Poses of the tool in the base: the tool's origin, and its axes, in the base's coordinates. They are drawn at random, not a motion.
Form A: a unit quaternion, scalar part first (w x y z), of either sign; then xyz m.
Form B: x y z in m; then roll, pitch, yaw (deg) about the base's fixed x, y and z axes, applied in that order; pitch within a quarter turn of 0, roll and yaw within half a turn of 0. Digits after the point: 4 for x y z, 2 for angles.
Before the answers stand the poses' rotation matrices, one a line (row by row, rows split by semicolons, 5 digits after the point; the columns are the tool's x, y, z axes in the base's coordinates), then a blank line. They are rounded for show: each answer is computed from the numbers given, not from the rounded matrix.
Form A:
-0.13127, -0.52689, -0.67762, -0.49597, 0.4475, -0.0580, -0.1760
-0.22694, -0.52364, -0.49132, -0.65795, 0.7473, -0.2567, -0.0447
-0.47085, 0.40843, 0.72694, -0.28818, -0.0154, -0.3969, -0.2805
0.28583, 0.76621, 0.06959, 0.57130, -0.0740, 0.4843, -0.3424
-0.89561, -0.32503, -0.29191, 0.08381, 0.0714, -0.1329, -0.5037
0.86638, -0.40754, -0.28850, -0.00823, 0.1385, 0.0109, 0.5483
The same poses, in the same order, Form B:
-0.41031 0.58385 0.70055; 0.84427 -0.04720 0.53383; 0.34474 0.81049 -0.47356
-0.34859 0.21592 0.91206; 0.81318 -0.41420 0.40886; 0.46606 0.88420 -0.03119
-0.22297 0.32243 -0.91996; 0.86518 0.50028 -0.03436; 0.44915 -0.80359 -0.39051
0.33755 -0.21995 0.91525; 0.43323 -0.82692 -0.35850; 0.83569 0.51752 -0.18384
0.81553 0.33988 0.46839; 0.03964 0.77466 -0.63113; -0.57736 0.53327 0.61829
0.83340 0.24941 -0.49319; 0.22089 0.66769 0.71092; 0.50661 -0.70142 0.50136

0.4475, -0.0580, -0.1760, 120.30, -20.17, 115.92
0.7473, -0.2567, -0.0447, 92.02, -27.78, 113.20
-0.0154, -0.3969, -0.2805, -115.92, -26.69, 104.45
-0.0740, 0.4843, -0.3424, 109.56, -56.69, 52.08
0.0714, -0.1329, -0.5037, 40.78, 35.26, 2.78
0.1385, 0.0109, 0.5483, -54.44, -30.44, 14.84

